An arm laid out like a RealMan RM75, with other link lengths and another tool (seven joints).
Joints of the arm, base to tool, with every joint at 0 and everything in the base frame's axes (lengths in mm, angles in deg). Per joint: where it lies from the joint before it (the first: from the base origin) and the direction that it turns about. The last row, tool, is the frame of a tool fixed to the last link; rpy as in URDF.
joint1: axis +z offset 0 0 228.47
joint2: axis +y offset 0 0 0
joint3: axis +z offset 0 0 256
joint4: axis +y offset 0 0 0
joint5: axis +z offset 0 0 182.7
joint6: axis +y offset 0 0 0
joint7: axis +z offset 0 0 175.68
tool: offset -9 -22 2 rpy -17.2 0 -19.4
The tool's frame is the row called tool.
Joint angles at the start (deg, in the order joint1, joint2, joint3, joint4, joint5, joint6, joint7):
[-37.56, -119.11, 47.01, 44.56, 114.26, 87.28, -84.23]
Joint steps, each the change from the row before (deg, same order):
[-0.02, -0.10, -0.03, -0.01, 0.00, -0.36, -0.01]
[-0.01, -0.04, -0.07, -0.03, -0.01, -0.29, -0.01]
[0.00, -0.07, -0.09, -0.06, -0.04, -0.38, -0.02]
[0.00, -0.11, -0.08, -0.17, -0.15, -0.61, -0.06]
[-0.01, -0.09, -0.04, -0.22, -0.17, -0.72, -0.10]
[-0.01, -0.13, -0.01, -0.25, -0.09, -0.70, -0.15]
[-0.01, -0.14, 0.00, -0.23, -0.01, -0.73, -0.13]
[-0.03, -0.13, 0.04, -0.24, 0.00, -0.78, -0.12]
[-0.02, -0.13, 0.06, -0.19, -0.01, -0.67, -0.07]
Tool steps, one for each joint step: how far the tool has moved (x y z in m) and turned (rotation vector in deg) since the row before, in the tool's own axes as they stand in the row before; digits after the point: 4 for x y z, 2 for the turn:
[0.0002, -0.0008, 0.0003, 0.27, 0.15, -0.01]
[0.0002, -0.0008, -0.0002, 0.26, 0.16, -0.02]
[0.0002, -0.0009, -0.0001, 0.32, 0.25, -0.07]
[0.0002, -0.0014, 0.0002, 0.44, 0.43, -0.18]
[0.0001, -0.0016, 0.0001, 0.51, 0.45, -0.24]
[-0.0004, -0.0015, 0.0005, 0.45, 0.37, -0.35]
[-0.0006, -0.0016, 0.0005, 0.50, 0.29, -0.33]
[-0.0005, -0.0017, 0.0006, 0.53, 0.24, -0.30]
[-0.0005, -0.0014, 0.0006, 0.43, 0.19, -0.22]

